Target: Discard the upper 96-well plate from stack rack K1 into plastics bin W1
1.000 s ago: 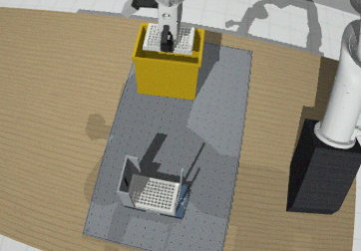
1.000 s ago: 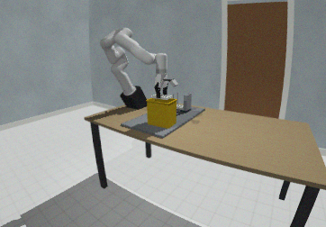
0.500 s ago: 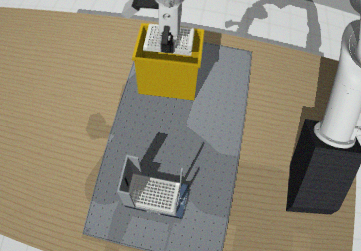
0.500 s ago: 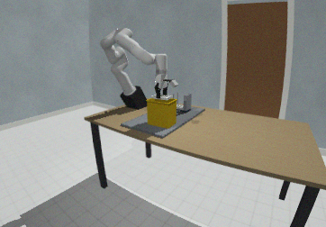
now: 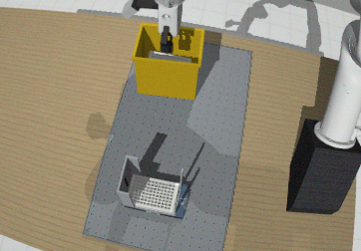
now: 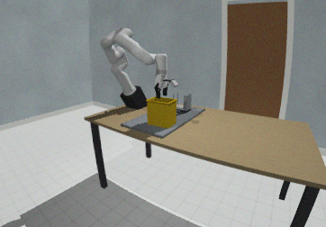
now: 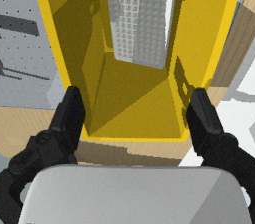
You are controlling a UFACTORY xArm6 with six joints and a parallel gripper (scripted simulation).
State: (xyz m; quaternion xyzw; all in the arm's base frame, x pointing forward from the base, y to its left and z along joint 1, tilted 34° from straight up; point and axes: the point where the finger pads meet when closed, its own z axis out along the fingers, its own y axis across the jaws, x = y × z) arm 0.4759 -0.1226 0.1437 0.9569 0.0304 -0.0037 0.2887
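Right now the yellow plastics bin W1 is 12 cm below my hand.
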